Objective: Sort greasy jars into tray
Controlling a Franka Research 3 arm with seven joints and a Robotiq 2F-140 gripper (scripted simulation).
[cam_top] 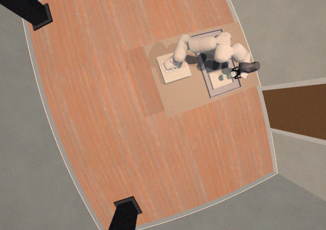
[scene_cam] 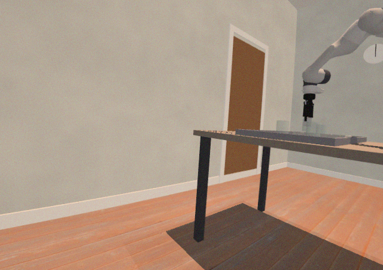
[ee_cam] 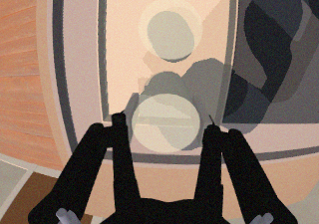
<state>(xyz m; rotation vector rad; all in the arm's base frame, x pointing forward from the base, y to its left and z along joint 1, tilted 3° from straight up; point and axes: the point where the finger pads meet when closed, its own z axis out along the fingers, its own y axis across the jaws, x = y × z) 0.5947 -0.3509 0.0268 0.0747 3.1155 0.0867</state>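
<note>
The tray is 9 cm behind my hand and 9 cm below it. The rest, counted from my hand: grey drying mat 8 cm behind, 32 cm to the left, 10 cm below.
</note>
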